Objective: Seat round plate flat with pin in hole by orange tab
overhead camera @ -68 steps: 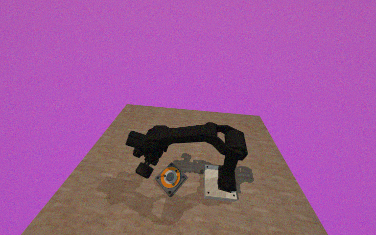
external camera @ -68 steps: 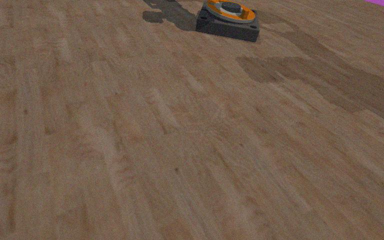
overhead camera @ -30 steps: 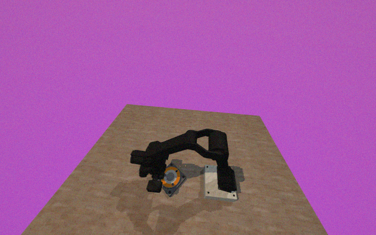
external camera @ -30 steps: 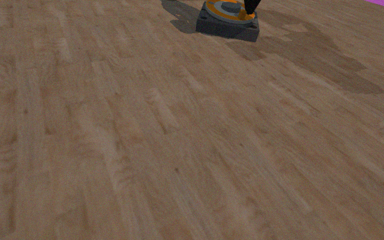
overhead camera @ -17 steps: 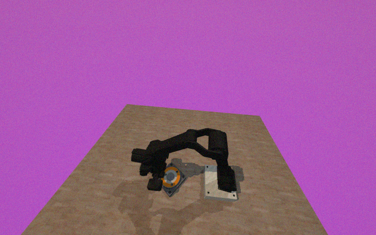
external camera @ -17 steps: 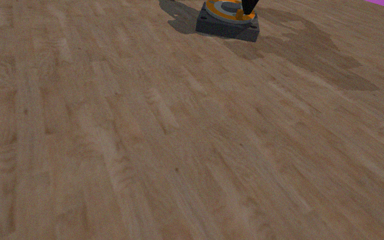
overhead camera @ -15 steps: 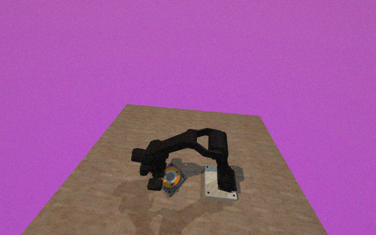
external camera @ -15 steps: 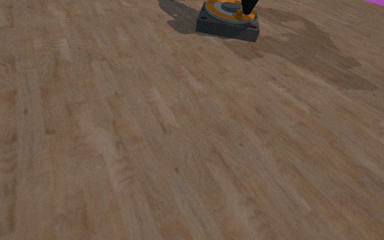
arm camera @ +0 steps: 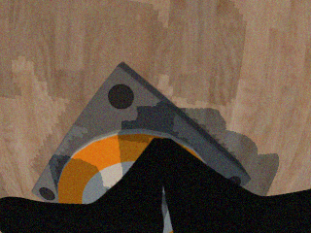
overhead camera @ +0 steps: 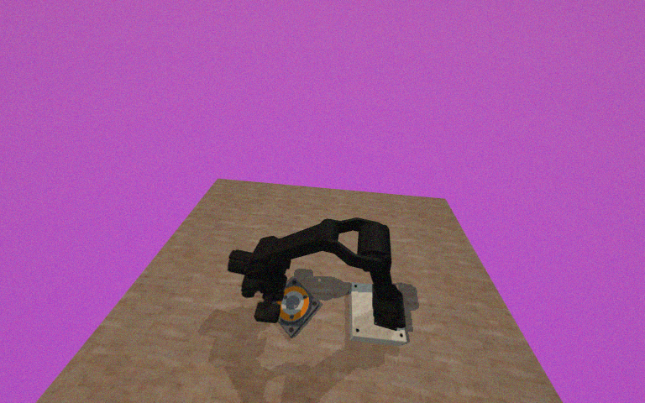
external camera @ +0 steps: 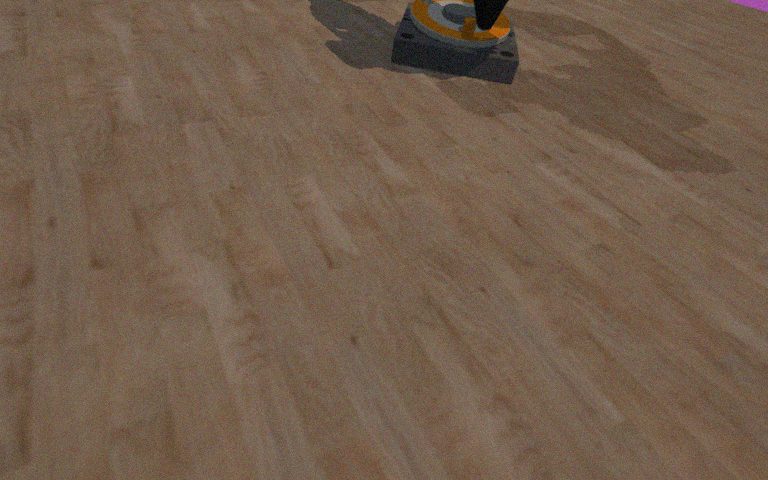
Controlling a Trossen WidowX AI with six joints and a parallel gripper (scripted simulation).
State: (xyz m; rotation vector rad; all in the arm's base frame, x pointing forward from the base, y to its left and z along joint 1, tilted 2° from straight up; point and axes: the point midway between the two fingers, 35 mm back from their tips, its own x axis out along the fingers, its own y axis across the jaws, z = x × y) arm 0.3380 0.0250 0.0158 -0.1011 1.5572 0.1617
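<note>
Right now my gripper tip is 3 cm past the round plate. Also, from my gripper tip: base (5 cm behind, 2 cm below).
</note>
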